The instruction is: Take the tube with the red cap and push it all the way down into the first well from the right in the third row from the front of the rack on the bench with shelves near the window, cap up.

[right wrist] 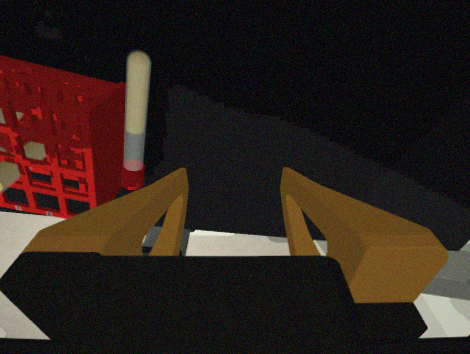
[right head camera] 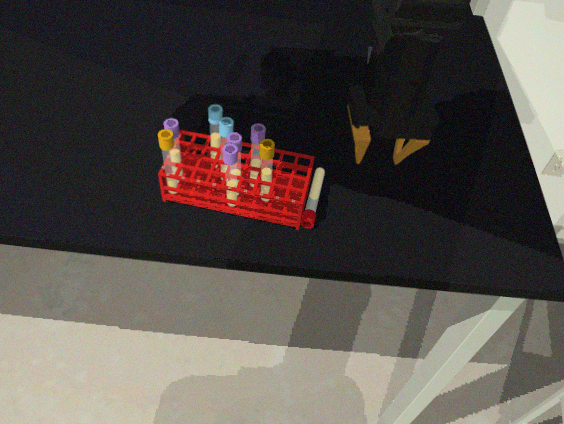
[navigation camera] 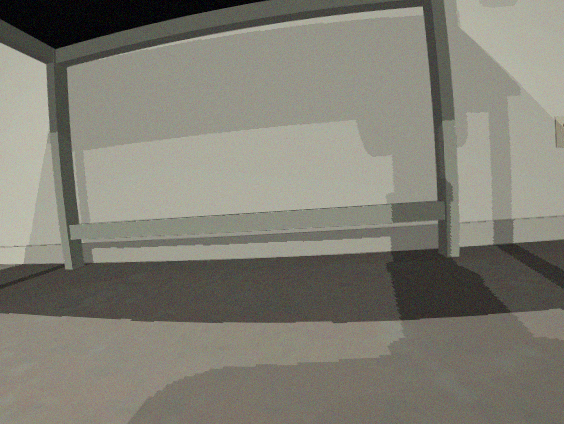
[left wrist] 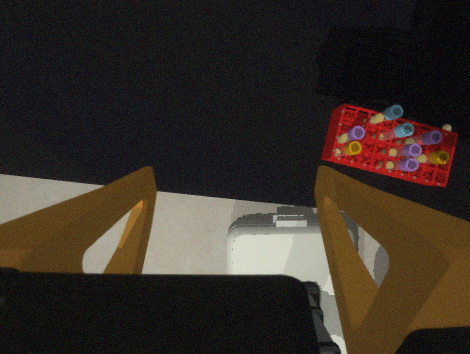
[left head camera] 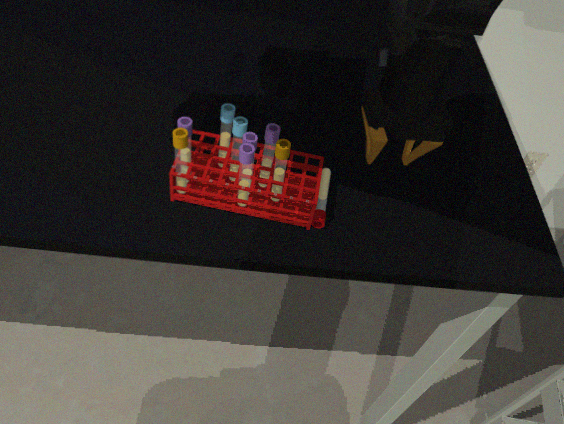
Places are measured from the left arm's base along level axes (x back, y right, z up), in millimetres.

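Pixels of known places: left gripper, fingertip midpoint: (left wrist: pixel 235 178); right gripper, fingertip midpoint: (right wrist: pixel 234 177) (right head camera: pixel 376 160) (left head camera: pixel 386 161).
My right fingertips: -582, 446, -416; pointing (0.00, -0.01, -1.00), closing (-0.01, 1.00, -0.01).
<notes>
For each thing: its top centre in the pictures, then the offset to it from my right fingertips, as dx, dy, dz. Level surfaces: height alone.
- red-capped tube at its top centre: (right wrist: pixel 130 132) (right head camera: pixel 315 190) (left head camera: pixel 323 190) +3, -77, -60
- red rack at its top centre: (left head camera: pixel 249 164) (right head camera: pixel 238 164) (left wrist: pixel 395 145) -8, -187, -22
- black bench top at its surface level: dz -80
The red-capped tube (left head camera: pixel 324 192) (right head camera: pixel 314 192) (right wrist: pixel 136 110) lies on the bench along the right end of the red rack, its cap toward the front edge. In the left wrist view its rounded end (left wrist: pixel 447 128) shows past the rack's far right corner. The red rack (left head camera: pixel 242 212) (right head camera: pixel 232 213) (left wrist: pixel 328 135) (right wrist: pixel 106 145) stands upright and holds several capped tubes. My right gripper (left head camera: pixel 386 164) (right head camera: pixel 376 163) (right wrist: pixel 234 177) is open and empty, above the bench to the right of the tube. My left gripper (left wrist: pixel 235 178) is open and empty, to the left of the rack in the left wrist view.
The black bench top (left head camera: pixel 100 200) (right head camera: pixel 100 200) has its front edge below the rack in the head views. Upright tubes with blue, purple and yellow caps rise above the rack. In the navigation camera, a grey bench frame (navigation camera: pixel 250 218) with posts and a crossbar stands before the wall.
</notes>
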